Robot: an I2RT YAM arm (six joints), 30 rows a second.
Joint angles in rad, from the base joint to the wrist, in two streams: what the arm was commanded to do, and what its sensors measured. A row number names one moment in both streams.
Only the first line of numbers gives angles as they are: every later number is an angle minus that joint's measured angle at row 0.
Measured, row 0:
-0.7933, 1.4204, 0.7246, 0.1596, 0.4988, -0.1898
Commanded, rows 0 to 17:
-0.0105, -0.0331, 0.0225, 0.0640, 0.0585, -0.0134
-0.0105, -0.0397, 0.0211, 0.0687, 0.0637, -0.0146
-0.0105, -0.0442, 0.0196, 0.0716, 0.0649, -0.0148
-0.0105, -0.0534, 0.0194, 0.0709, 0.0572, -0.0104
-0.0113, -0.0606, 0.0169, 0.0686, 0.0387, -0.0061
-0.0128, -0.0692, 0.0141, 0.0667, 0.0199, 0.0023
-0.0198, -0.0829, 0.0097, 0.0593, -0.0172, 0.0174
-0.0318, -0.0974, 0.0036, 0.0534, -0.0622, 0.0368
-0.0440, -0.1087, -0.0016, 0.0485, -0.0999, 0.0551
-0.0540, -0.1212, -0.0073, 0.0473, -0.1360, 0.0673
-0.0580, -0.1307, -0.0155, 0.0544, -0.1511, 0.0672
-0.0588, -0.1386, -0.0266, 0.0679, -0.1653, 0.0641
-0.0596, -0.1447, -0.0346, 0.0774, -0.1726, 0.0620
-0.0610, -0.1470, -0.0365, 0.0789, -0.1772, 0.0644
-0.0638, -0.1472, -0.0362, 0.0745, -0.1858, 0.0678
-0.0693, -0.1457, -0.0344, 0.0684, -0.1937, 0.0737
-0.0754, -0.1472, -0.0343, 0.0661, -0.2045, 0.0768
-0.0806, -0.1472, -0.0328, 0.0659, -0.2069, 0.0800
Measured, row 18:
-0.0660, -0.1251, -0.0263, 0.0428, -0.1538, 0.0431
